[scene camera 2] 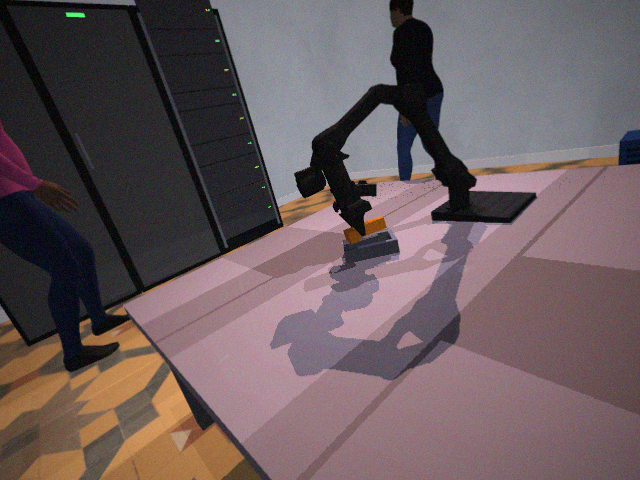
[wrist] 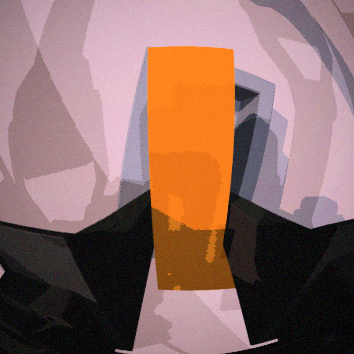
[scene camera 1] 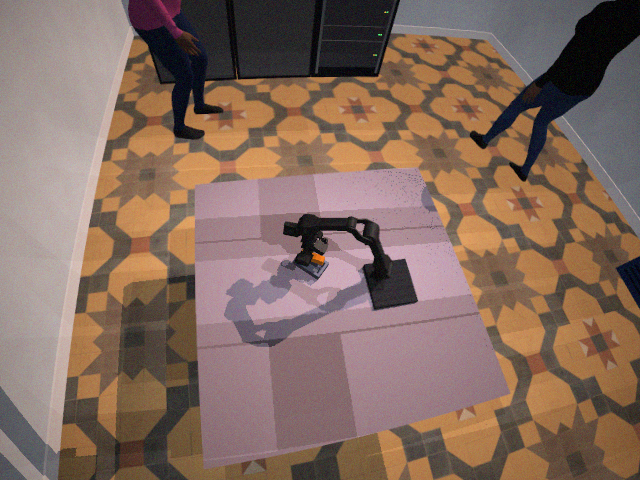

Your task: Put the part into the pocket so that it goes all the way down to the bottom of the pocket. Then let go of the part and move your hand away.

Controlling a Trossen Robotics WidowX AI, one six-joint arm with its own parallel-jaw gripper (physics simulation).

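Where they show: gripper, fingertip midpoint: [scene camera 2: 362, 234] [wrist: 186, 195] [scene camera 1: 310, 257]; arm's base, link origin: [scene camera 2: 459, 205] [scene camera 1: 380, 273].
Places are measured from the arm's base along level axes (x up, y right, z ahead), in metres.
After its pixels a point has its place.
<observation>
The orange part [scene camera 1: 317, 258] {z 0.272, x 0.059, y 0.145 m} [scene camera 2: 376, 225] {z 0.275, x 0.046, y 0.136 m} [wrist: 191, 125] {z 0.267, x 0.058, y 0.151 m} is a long block held between the fingers of my gripper [scene camera 1: 309, 256] {z 0.295, x 0.028, y 0.173 m} [scene camera 2: 360, 232] {z 0.295, x 0.028, y 0.173 m} [wrist: 186, 195] {z 0.295, x 0.028, y 0.173 m}. The gripper is shut on it. The grey block with the pocket [scene camera 1: 317, 272] {z 0.277, x -0.019, y 0.110 m} [scene camera 2: 374, 250] {z 0.325, x -0.004, y 0.127 m} [wrist: 265, 87] {z 0.285, x 0.012, y 0.086 m} lies on the table under the part. In scene camera 2 the part stands above the block's rim, over its far side. In the wrist view the part covers the middle of the block, and a dark stretch of the pocket shows to its right. The part's underside and the pocket's bottom are hidden.
The arm's black base plate [scene camera 1: 391, 285] {z -0.025, x -0.005, y -0.072 m} [scene camera 2: 491, 205] {z 0.000, x -0.006, y -0.087 m} stands on the pink table [scene camera 1: 413, 361] {z 0.035, x -0.024, y -0.417 m} [scene camera 2: 217, 361] {z 0.765, x -0.024, y 0.229 m}, to the right of the grey block. Two people [scene camera 1: 188, 67] [scene camera 1: 568, 77] stand on the floor beyond the table, near dark server cabinets [scene camera 1: 273, 38] [scene camera 2: 93, 129].
</observation>
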